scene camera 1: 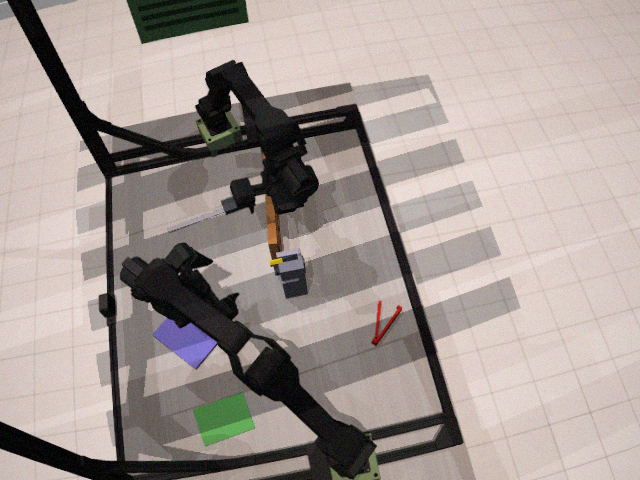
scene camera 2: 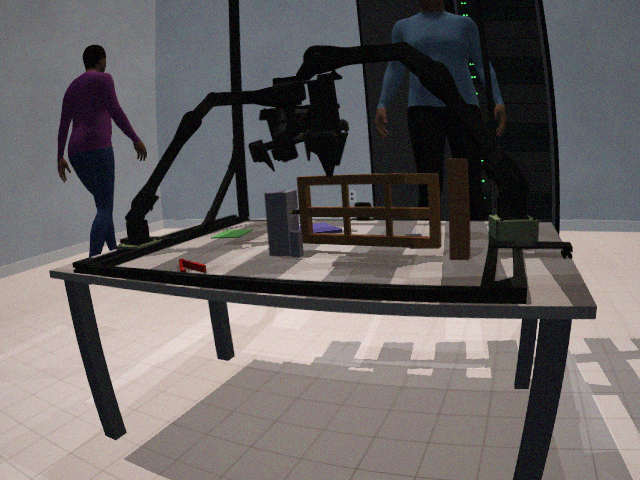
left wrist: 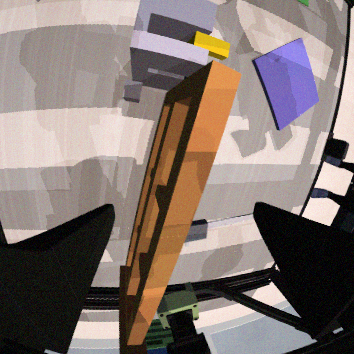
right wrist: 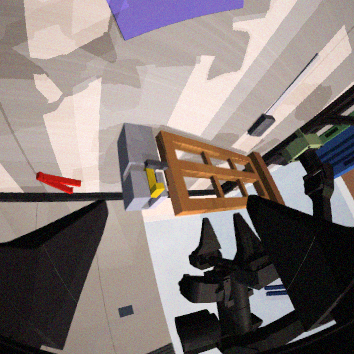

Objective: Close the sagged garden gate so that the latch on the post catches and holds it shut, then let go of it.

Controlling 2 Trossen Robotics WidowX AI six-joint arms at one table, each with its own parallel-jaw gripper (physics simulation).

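Where they show: left gripper, fingertip midpoint: (scene camera 1: pixel 270 207) (scene camera 2: pixel 333 171) (left wrist: pixel 185 210) (right wrist: pixel 218 215); right gripper, fingertip midpoint: (scene camera 1: pixel 224 278) (scene camera 2: pixel 291 165) (right wrist: pixel 178 204); left arm's base, origin of the base link: (scene camera 1: pixel 217 124) (scene camera 2: pixel 513 217) (left wrist: pixel 179 316) (right wrist: pixel 305 153); right arm's base, origin of the base link: (scene camera 1: pixel 352 460) (scene camera 2: pixel 138 242).
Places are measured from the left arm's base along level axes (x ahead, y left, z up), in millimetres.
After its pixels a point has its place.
Observation:
The brown garden gate (scene camera 1: pixel 271 222) {z 105, x 434, y -24 mm} (scene camera 2: pixel 368 211) {z 28, x 334, y 27 mm} (left wrist: pixel 205 155) {z 105, x 433, y -29 mm} (right wrist: pixel 172 175) {z 48, x 481, y -54 mm} stands between its brown hinge post (scene camera 2: pixel 459 206) {z 43, x 151, y 108 mm} (right wrist: pixel 265 175) {z 26, x 160, y 64 mm} and the grey latch post (scene camera 1: pixel 294 279) {z 20, x 547, y -31 mm} (scene camera 2: pixel 280 222) {z 11, x 525, y 3 mm} (right wrist: pixel 135 145) {z -13, x 529, y -56 mm}. The gate's free end is close beside the latch post, near the yellow latch piece (scene camera 1: pixel 276 262) {z 72, x 514, y -55 mm} (left wrist: pixel 212 45) {z 72, x 510, y -54 mm} (right wrist: pixel 156 185) {z 67, x 512, y -70 mm}; whether the latch has caught is unclear. My left gripper (left wrist: pixel 185 210) {z 115, x 404, y -11 mm} (right wrist: pixel 218 215) {z 115, x 404, y -11 mm} is open and empty above the gate, fingers on either side of its top rail in the left wrist view. My right gripper (scene camera 1: pixel 223 279) {z 129, x 524, y -176 mm} (right wrist: pixel 178 204) {z 129, x 524, y -176 mm} is open and empty, raised left of the latch post in scene camera 1.
A purple sheet (scene camera 1: pixel 188 342) {z -55, x 538, y -316 mm} (left wrist: pixel 287 82) {z -55, x 507, y -278 mm} and a green sheet (scene camera 1: pixel 223 418) {z -61, x 741, y -317 mm} (scene camera 2: pixel 232 233) {z -61, x 740, y -313 mm} lie on the table. A red V-shaped object (scene camera 1: pixel 387 325) {z -48, x 727, y 115 mm} (scene camera 2: pixel 192 265) {z -54, x 703, y 108 mm} (right wrist: pixel 57 182) {z -47, x 711, y 97 mm} lies beyond the latch post. A thin tool with a dark handle (right wrist: pixel 261 125) {z -45, x 245, y -68 mm} lies beside the gate. A black frame (scene camera 1: pixel 390 227) {z -44, x 506, y 258 mm} surrounds the work area.

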